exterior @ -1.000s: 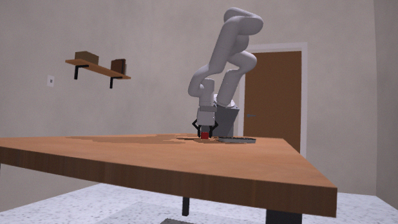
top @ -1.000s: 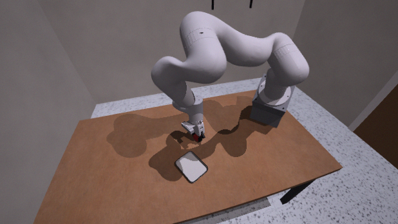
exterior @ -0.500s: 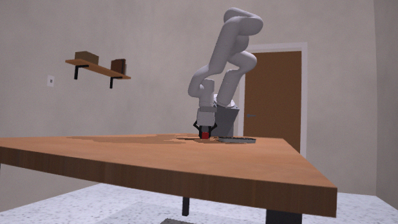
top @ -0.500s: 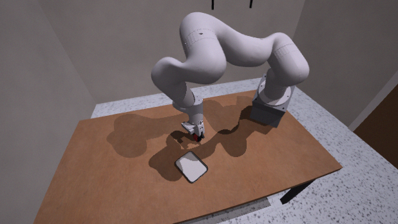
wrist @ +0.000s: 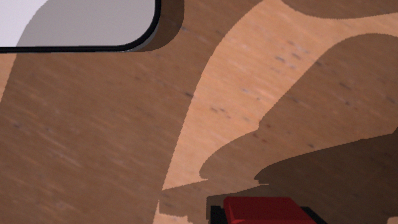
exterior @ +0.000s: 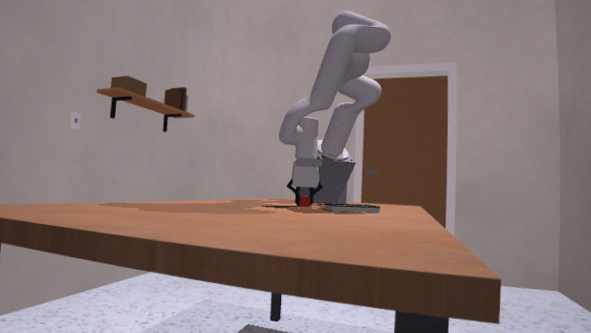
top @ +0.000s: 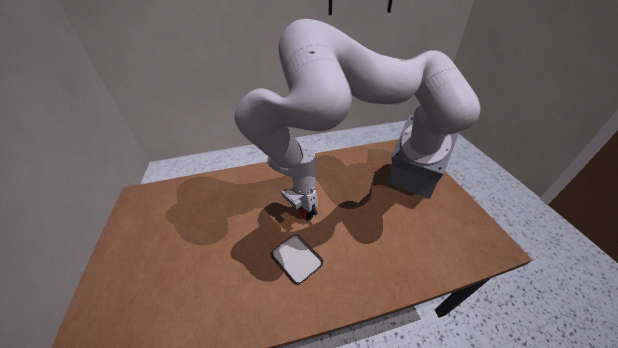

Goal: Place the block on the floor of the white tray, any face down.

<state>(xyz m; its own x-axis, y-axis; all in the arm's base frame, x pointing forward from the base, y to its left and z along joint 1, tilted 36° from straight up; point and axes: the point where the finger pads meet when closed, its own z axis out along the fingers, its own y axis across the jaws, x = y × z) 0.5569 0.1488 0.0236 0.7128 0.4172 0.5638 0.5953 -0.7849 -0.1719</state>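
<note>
Now: hand 30 mm short of the white tray, 210 mm to the right of it and 10 mm above it. Round my hand: red block right at my hand.
</note>
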